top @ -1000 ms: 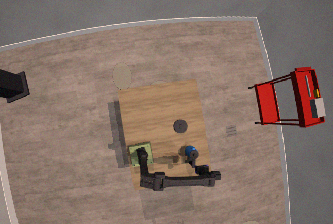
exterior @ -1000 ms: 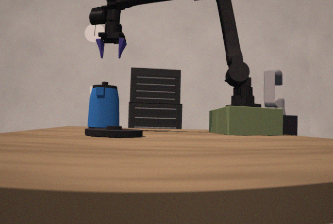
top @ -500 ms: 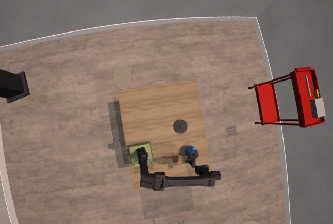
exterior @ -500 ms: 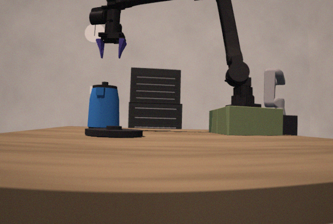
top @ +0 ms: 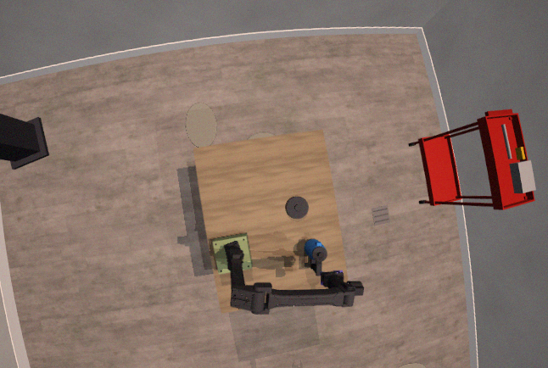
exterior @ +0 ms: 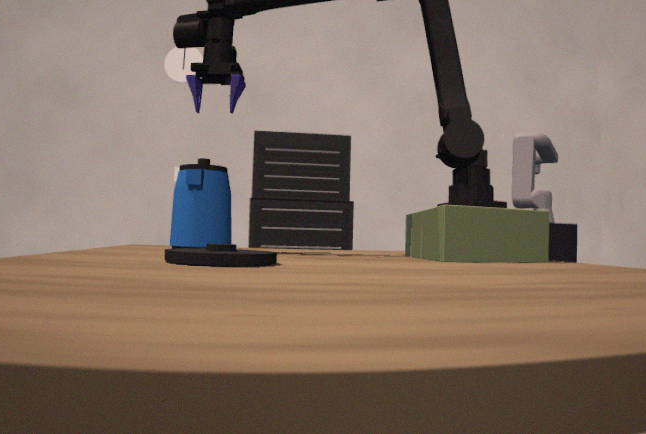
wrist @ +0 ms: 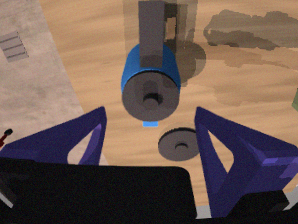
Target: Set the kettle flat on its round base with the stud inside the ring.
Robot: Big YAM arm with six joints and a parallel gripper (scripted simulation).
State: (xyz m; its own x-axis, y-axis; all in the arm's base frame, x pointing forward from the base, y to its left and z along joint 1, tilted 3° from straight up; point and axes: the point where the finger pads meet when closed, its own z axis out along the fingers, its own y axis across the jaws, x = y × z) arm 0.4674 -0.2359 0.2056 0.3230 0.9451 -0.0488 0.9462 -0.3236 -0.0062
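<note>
Right now my hand is 1 cm short of the blue kettle, 3 cm to the right of it and 21 cm above it. Also, from my hand: round black base (1 cm ahead, 35 cm to the left, 29 cm below).
</note>
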